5 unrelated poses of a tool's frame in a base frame.
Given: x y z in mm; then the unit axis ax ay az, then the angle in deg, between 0 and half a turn.
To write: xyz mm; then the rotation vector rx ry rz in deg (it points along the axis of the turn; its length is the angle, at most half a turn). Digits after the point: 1 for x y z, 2 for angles.
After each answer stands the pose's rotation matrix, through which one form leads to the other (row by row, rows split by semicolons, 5 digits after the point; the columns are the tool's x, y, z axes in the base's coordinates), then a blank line. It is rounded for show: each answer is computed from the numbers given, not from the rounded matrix.
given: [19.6 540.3 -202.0 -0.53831 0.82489 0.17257 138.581]
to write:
[19.6 540.3 -202.0 -74.60 114.31 23.91]
-0.24281 -0.89120 0.38316; -0.66287 0.44081 0.60522; -0.70827 -0.10703 -0.69778

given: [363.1 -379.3 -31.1 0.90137 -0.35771 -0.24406 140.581]
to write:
[363.1 -379.3 -31.1 126.72 -50.29 -34.31]
0.66761 -0.41654 -0.61708; -0.72649 -0.54571 -0.41761; -0.16280 0.72711 -0.66694

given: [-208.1 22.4 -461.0 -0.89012 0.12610 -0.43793 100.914]
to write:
[-208.1 22.4 -461.0 -89.83 12.73 -44.19]
0.75299 0.29651 0.58744; -0.56351 -0.17042 0.80834; 0.33980 -0.93970 0.03876

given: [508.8 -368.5 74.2 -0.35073 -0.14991 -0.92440 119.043]
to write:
[508.8 -368.5 74.2 -41.75 -17.85 -110.04]
-0.30274 0.88626 0.35055; -0.73006 -0.45208 0.51248; 0.61267 -0.10078 0.78389

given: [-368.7 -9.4 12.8 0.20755 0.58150 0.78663 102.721]
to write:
[-368.7 -9.4 12.8 21.32 59.73 80.80]
-0.16764 -0.62005 0.76644; 0.91458 0.19240 0.35569; -0.36801 0.76060 0.53484

